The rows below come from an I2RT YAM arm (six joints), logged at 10 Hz.
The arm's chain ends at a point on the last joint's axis. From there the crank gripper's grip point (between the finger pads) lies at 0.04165 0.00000 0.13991 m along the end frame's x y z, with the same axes.
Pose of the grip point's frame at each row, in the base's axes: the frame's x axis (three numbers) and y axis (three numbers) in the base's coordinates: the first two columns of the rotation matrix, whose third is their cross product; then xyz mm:
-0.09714 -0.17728 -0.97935 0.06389 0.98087 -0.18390 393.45 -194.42 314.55
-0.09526 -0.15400 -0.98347 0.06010 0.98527 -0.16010 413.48 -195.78 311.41
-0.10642 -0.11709 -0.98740 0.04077 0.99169 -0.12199 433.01 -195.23 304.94
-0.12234 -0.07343 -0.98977 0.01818 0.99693 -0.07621 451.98 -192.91 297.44
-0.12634 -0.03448 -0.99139 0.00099 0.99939 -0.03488 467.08 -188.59 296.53
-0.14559 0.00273 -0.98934 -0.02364 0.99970 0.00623 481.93 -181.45 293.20
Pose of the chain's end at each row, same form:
-0.09714 -0.17728 -0.97935 0.06389 0.98087 -0.18390 258.53 -175.78 367.09
-0.09526 -0.15400 -0.98347 0.06010 0.98527 -0.16010 278.43 -178.96 364.21
-0.10642 -0.11709 -0.98740 0.04077 0.99169 -0.12199 298.44 -182.90 360.16
-0.12234 -0.07343 -0.98977 0.01818 0.99693 -0.07621 318.24 -186.03 355.54
-0.12634 -0.03448 -0.99139 0.00099 0.99939 -0.03488 333.55 -186.40 355.48
-0.14559 0.00273 -0.98934 -0.02364 0.99970 0.00623 349.61 -184.96 354.76

